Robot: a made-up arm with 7 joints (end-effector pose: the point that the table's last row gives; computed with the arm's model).
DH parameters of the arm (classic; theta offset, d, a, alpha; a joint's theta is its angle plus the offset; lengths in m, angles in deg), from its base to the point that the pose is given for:
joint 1: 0 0.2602 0 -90
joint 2: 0 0 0 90
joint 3: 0 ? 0.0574 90
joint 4: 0 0 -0.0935 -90
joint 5: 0 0.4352 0 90
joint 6: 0 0 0.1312 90
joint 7: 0 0 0 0
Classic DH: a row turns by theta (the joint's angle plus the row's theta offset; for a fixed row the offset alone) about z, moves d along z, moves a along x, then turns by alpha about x.
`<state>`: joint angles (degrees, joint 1 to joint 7).
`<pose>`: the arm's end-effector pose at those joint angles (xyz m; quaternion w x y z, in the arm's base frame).
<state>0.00 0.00 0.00 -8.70 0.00 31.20 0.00</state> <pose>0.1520 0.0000 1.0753 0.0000 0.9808 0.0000 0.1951</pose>
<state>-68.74 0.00 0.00 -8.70 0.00 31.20 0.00</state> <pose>0.0551 -0.1417 1.0753 0.1101 0.8095 -0.5537 0.1610</pose>
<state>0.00 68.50 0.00 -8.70 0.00 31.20 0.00</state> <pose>0.8141 0.0000 0.4175 0.0000 0.9205 0.0000 -0.3907</pose>
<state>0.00 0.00 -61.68 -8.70 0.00 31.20 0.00</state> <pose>0.0721 -0.1338 1.0753 0.1000 0.8421 -0.5028 0.1675</pose>
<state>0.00 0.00 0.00 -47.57 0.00 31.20 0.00</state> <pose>0.4414 0.0000 0.9065 0.0000 0.9898 0.0000 -0.1424</pose>
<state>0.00 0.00 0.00 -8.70 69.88 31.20 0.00</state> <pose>0.0792 0.1054 1.0865 0.1954 -0.8040 -0.5383 -0.1599</pose>
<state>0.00 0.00 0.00 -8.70 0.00 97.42 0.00</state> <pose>0.0337 0.0000 1.1563 0.0000 0.7150 0.0000 0.6992</pose>
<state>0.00 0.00 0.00 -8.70 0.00 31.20 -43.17</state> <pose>0.1520 0.0000 1.0753 0.0718 0.9120 0.3608 0.1814</pose>
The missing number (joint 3, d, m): 0.3206
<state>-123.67 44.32 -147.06 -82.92 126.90 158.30 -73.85</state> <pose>-0.1300 0.1820 0.8973 0.8391 -0.1793 -0.3767 -0.3491</pose>
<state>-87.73 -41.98 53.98 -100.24 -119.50 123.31 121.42</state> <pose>0.5264 -0.0176 0.6726 0.6193 0.2002 -0.1681 0.7404</pose>
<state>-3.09 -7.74 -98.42 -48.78 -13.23 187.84 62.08</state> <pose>-0.1183 -0.2222 1.0138 0.3862 0.0452 -0.3598 0.8481</pose>
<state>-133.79 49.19 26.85 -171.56 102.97 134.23 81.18</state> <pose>0.0089 -0.0110 -0.0358 0.2904 0.7544 0.3429 0.4785</pose>
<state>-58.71 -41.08 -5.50 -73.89 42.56 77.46 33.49</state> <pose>0.0086 -0.0840 1.0518 0.2233 -0.7145 0.5047 -0.4300</pose>
